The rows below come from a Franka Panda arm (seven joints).
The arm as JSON. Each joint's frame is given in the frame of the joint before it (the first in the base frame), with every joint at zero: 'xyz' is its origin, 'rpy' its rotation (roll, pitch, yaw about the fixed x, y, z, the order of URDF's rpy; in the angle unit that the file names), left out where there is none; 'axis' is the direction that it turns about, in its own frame. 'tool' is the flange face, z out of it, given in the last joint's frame.
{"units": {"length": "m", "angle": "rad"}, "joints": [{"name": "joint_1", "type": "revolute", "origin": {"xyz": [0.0, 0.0, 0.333]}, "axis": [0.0, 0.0, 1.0]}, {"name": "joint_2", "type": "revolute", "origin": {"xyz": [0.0, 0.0, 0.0]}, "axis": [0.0, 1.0, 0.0]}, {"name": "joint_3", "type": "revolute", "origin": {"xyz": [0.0, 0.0, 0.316]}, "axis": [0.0, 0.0, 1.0]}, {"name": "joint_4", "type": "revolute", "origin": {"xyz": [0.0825, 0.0, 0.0]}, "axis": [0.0, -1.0, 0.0]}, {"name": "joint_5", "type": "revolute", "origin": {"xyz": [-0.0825, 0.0, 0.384]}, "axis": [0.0, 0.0, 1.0]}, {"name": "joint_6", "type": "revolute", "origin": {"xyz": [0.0, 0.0, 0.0]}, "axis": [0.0, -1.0, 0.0]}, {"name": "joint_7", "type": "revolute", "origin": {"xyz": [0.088, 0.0, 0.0]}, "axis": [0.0, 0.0, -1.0]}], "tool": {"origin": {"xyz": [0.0, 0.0, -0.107], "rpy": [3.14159, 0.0, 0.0]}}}
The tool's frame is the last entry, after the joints.
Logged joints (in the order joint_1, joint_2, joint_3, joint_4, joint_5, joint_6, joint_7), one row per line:
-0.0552, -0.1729, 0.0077, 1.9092, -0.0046, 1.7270, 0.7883
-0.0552, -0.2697, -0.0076, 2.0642, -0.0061, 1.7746, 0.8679
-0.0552, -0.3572, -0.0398, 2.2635, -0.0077, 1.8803, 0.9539
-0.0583, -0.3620, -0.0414, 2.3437, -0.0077, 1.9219, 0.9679
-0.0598, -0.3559, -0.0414, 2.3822, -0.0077, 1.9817, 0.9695
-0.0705, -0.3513, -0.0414, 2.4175, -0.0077, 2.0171, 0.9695
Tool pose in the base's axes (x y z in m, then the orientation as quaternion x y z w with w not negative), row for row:
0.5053, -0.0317, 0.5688, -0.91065, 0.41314, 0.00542, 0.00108
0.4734, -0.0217, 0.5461, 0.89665, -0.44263, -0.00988, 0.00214
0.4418, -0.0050, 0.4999, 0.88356, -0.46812, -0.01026, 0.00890
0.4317, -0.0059, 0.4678, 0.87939, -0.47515, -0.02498, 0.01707
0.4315, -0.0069, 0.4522, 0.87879, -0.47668, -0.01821, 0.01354
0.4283, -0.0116, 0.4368, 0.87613, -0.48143, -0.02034, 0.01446
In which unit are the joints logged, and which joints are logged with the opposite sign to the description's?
The joints are logged in radians. Opposite sign: joint_3, joint_4, joint_5.
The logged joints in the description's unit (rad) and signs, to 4 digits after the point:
-0.0552, -0.1729, -0.0077, -1.9092, 0.0046, 1.7270, 0.7883
-0.0552, -0.2697, 0.0076, -2.0642, 0.0061, 1.7746, 0.8679
-0.0552, -0.3572, 0.0398, -2.2635, 0.0077, 1.8803, 0.9539
-0.0583, -0.3620, 0.0414, -2.3437, 0.0077, 1.9219, 0.9679
-0.0598, -0.3559, 0.0414, -2.3822, 0.0077, 1.9817, 0.9695
-0.0705, -0.3513, 0.0414, -2.4175, 0.0077, 2.0171, 0.9695

